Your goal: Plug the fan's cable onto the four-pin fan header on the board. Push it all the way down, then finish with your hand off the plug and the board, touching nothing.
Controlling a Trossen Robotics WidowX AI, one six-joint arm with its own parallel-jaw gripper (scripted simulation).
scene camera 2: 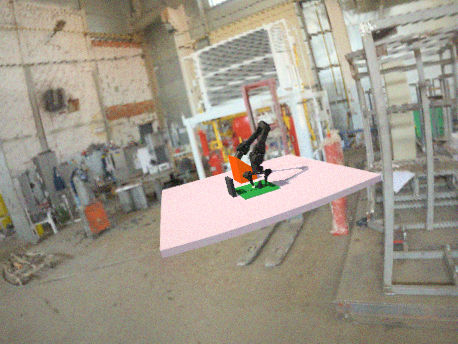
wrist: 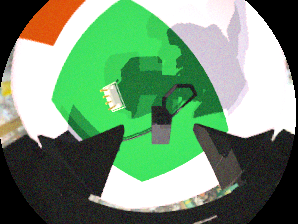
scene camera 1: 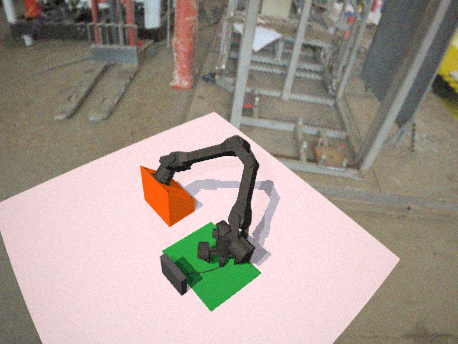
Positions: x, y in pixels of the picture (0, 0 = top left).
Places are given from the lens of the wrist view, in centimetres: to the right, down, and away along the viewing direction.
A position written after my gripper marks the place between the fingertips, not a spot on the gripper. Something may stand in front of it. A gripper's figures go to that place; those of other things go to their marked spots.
my gripper [wrist: 159, 128]: 2, 2, 9
green board [wrist: 145, 57]: 0, -7, 8
